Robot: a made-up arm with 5 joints.
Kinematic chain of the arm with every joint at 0, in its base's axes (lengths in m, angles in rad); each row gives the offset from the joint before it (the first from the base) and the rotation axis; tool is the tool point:
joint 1: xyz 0 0 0.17 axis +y
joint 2: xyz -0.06 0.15 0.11 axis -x
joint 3: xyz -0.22 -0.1 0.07 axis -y
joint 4: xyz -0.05 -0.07 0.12 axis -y
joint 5: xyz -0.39 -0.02 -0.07 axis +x
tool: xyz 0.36 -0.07 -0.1
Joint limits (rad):
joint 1: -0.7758..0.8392
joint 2: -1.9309..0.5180
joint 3: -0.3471..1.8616
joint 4: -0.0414..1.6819
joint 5: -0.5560..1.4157
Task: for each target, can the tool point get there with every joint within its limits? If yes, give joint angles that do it. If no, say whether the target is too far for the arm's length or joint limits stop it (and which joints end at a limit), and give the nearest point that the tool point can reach.
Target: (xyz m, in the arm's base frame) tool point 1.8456 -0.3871 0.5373
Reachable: no: too far | nearest point 0.1857 0.0004 0.5452 | short by 1.705 m
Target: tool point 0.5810 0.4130 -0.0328
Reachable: no: joint limits stop it (at a limit: joint 1, joint 2, joint 3, joint 4) | nearest point 0.0363 0.1218 -0.0686 | short by 0.619 m
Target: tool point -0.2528 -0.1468 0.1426
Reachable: yes | joints -0.3855 -0.3798 -0.0946 0.8535 -0.3583
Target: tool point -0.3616 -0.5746 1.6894
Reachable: no: too far | nearest point -0.1259 -0.0455 0.6992 | short by 1.147 m
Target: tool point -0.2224 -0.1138 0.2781
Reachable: yes | joints 0.4411 -0.6764 1.1047 0.6660 -0.1353
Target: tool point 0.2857 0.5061 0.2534
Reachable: no: joint limits stop it (at a limit: joint 1, joint 2, joint 4, joint 5) | nearest point 0.1148 0.1345 0.4744 | short by 0.465 m
